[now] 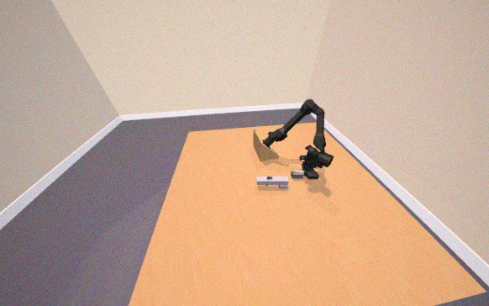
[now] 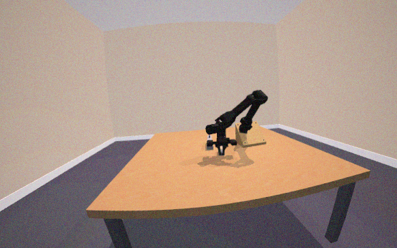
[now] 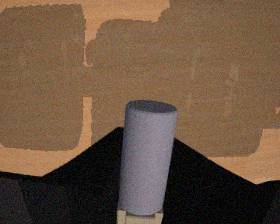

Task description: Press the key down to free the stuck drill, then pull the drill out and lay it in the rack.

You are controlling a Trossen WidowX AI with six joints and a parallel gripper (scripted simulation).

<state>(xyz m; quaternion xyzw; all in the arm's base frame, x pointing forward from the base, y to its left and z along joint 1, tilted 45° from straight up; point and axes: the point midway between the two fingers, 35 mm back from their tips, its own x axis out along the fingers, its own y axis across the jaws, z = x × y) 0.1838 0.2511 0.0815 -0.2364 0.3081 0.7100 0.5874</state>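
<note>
My gripper tip is 4 cm to the left of the drill and 4 cm below it. From my gripper tip the other things lie so: blue key 7 cm ahead, 25 cm to the right, 4 cm above; grey holder block 7 cm ahead, 22 cm to the right, 3 cm above; dark grey rack 5 cm to the right, 1 cm above.
</note>
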